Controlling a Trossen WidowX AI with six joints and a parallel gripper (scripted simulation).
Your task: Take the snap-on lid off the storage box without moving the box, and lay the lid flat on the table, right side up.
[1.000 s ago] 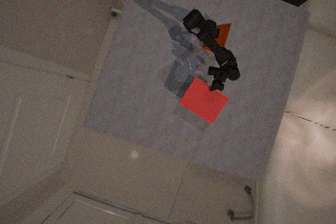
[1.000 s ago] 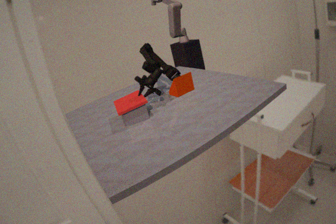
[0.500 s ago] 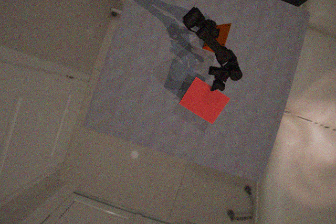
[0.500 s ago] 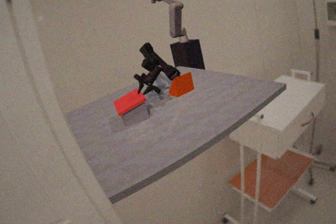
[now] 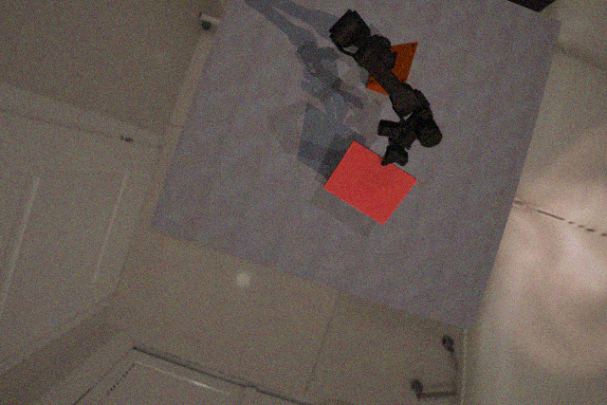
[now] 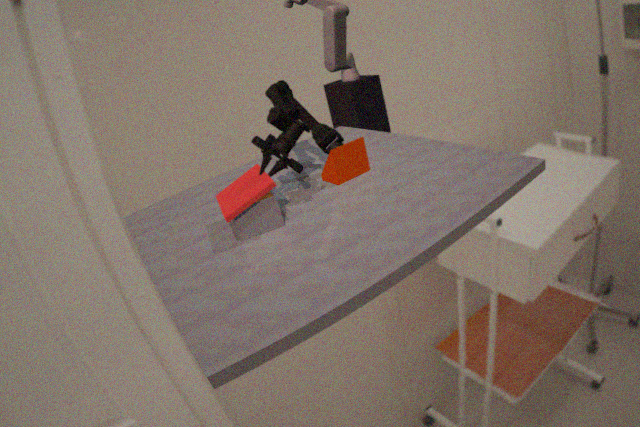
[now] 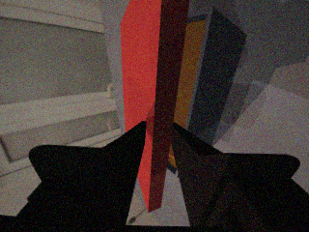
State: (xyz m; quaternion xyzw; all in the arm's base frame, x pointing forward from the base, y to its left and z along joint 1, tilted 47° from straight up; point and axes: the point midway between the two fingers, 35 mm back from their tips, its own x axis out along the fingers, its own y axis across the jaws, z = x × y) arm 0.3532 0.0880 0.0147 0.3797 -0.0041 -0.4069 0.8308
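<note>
Now: the red lid 7 cm ahead of my gripper tip, 2 cm to the right of it and 2 cm below it. From my gripper tip the other things lie so: grey storage box 6 cm ahead, 2 cm to the right, 9 cm below.
</note>
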